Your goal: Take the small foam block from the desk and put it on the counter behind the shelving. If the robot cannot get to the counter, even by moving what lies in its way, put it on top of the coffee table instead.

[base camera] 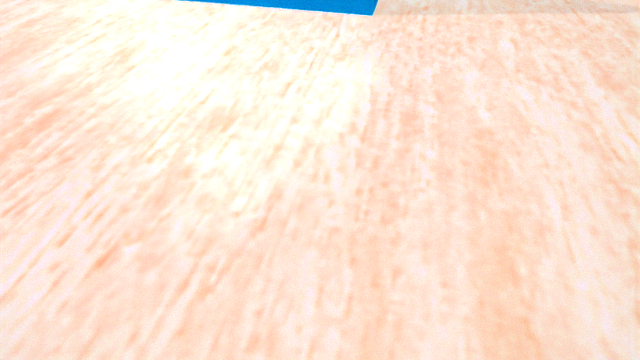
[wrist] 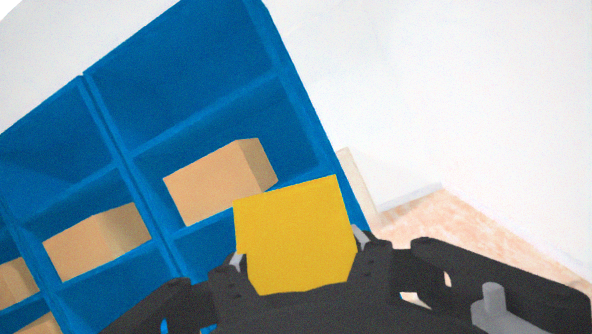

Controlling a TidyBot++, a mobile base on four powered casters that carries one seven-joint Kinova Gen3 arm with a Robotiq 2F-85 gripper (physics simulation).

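Places are measured from the arm's base along level axes (x left, y back, z up), in metres.
Pixels of known places: gripper, fingertip midpoint: (wrist: 300, 248).
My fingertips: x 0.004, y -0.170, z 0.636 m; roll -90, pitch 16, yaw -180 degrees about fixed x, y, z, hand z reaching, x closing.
Behind a point stands the place of what it marks.
The yellow foam block (wrist: 295, 230) @(y -0.146, x 0.000, z 0.654 m) is between the two fingers in the wrist view, at the lower middle. My gripper (wrist: 300, 248) @(y -0.170, x 0.004, z 0.636 m) is shut on it and holds it up in the air. The blue shelving (wrist: 200, 117) @(y -1.216, x 0.276, z 1.025 m) (base camera: 300, 4) @(y -1.157, x 0.047, z -0.382 m) fills the left half of the wrist view beyond the block, and its bottom edge shows at the top of the base camera view. A pale beige piece (wrist: 357, 182) @(y -2.636, x -0.518, z 0.168 m), perhaps part of the counter, shows just past the shelving's right side, mostly hidden by it. The coffee table and the desk do not show in either view.
Cardboard-coloured boxes (wrist: 215, 182) @(y -1.257, x 0.356, z 0.732 m) (wrist: 82, 247) @(y -1.488, x 1.268, z 0.731 m) stand in the shelving's compartments. White walls (wrist: 450, 90) @(y -1.736, x -1.165, z 0.633 m) rise behind and to the right. Wood-patterned floor (wrist: 450, 220) @(y -2.216, x -1.031, z -0.397 m) (base camera: 320, 200) @(y -0.429, x 0.001, z -0.397 m) shows right of the shelving and in front of the base. A shadow lies on the floor right of the shelving's base.
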